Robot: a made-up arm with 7 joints. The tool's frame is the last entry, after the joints.
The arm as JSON. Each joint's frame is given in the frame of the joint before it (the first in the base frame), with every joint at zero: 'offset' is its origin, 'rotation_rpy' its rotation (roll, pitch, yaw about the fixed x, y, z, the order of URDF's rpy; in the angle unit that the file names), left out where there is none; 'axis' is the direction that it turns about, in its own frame. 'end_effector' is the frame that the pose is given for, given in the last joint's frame.
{
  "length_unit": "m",
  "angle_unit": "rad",
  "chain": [
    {
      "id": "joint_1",
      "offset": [
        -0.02,
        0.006,
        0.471
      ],
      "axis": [
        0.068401,
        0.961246,
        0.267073
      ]
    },
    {
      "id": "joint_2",
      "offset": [
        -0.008,
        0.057,
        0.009
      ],
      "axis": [
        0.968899,
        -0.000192,
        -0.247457
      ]
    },
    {
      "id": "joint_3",
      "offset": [
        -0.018,
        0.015,
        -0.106
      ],
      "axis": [
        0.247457,
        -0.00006,
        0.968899
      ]
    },
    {
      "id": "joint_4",
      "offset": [
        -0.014,
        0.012,
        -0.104
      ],
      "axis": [
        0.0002,
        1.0,
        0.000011
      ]
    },
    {
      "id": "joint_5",
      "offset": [
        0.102,
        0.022,
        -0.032
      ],
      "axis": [
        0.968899,
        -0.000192,
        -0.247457
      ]
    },
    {
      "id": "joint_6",
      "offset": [
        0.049,
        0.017,
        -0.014
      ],
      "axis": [
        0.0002,
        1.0,
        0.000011
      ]
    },
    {
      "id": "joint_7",
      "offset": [
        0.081,
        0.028,
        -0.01
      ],
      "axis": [
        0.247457,
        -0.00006,
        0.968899
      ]
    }
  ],
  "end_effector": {
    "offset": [
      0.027,
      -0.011,
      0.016
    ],
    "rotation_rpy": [
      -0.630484,
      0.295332,
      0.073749
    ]
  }
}
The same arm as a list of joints. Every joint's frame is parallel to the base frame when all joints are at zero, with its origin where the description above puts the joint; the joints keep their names.
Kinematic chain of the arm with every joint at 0, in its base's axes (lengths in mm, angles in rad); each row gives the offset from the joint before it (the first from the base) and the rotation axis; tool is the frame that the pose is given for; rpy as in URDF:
joint_1: xyz -20 6 471 axis 0.068403 0.961235 0.26711
joint_2: xyz -8 57 9 axis 0.968889 -0.0002 -0.247497
joint_3: xyz -18 15 -106 axis 0.247497 -0.0001 0.968889
joint_4: xyz -14 12 -104 axis 0.0002 1 0
joint_5: xyz 102 22 -32 axis 0.968889 -0.0002 -0.247497
joint_6: xyz 49 17 -14 axis 0.0002 1 0
joint_7: xyz 81 28 -10 axis 0.247497 -0.0001 0.968889
tool: xyz 27 -11 16 rpy -0.6305 0.2953 0.0737

